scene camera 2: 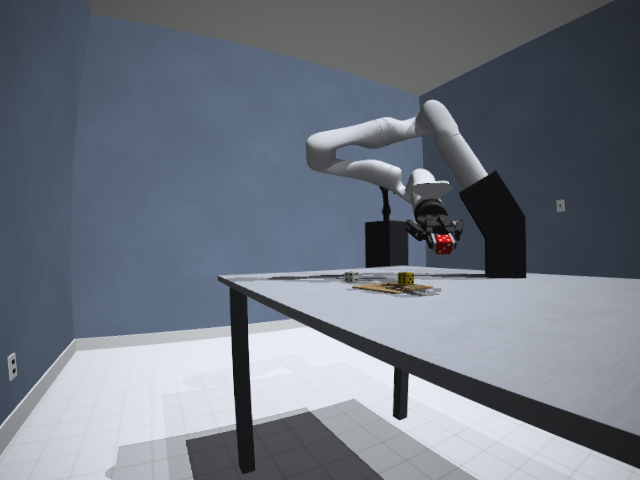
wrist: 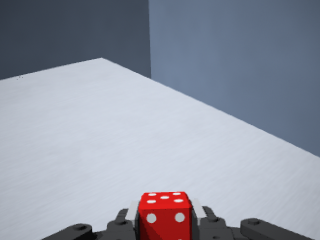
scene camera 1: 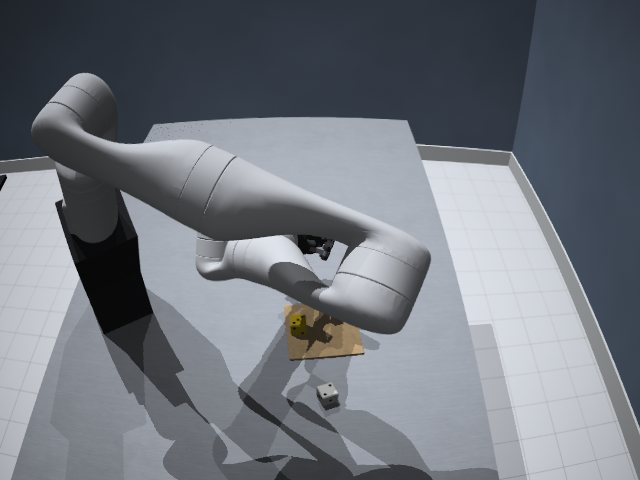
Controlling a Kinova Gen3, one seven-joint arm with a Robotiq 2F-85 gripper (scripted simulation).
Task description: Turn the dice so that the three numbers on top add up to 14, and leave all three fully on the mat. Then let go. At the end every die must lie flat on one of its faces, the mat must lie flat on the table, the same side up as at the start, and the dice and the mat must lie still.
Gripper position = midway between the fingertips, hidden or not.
Observation:
In view: my gripper (scene camera 2: 444,247) and a mat (scene camera 1: 325,337).
My gripper is seen too in the wrist view (wrist: 165,214). The wrist view does not show the mat: it is out of frame.

